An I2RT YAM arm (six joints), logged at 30 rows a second.
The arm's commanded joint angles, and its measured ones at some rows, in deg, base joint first. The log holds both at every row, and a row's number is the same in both.
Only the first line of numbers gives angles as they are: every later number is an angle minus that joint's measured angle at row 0.
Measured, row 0:
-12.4, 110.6, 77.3, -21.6, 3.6, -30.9
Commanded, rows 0 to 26:
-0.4, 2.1, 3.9, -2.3, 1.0, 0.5
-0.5, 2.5, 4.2, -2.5, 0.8, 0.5
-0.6, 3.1, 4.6, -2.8, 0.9, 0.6
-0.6, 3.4, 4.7, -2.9, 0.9, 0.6
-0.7, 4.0, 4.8, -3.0, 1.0, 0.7
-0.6, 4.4, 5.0, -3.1, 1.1, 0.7
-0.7, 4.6, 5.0, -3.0, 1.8, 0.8
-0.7, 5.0, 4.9, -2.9, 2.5, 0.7
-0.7, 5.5, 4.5, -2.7, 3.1, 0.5
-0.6, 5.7, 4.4, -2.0, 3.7, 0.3
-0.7, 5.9, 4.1, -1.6, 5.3, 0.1
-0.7, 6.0, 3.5, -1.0, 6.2, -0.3
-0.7, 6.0, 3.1, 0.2, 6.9, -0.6
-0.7, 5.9, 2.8, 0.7, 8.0, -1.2
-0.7, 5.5, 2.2, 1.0, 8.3, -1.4
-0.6, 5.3, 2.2, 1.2, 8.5, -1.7
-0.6, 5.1, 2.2, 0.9, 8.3, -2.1
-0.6, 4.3, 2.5, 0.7, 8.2, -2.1
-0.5, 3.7, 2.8, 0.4, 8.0, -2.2
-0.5, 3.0, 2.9, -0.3, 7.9, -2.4
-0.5, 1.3, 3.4, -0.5, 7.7, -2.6
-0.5, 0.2, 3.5, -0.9, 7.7, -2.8
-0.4, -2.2, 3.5, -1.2, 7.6, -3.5
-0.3, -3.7, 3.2, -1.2, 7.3, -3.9
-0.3, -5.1, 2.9, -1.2, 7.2, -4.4
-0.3, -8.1, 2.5, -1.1, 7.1, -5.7
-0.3, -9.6, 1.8, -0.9, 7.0, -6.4
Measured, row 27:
-0.3, 0.1, 1.8, -1.9, 6.2, -3.5
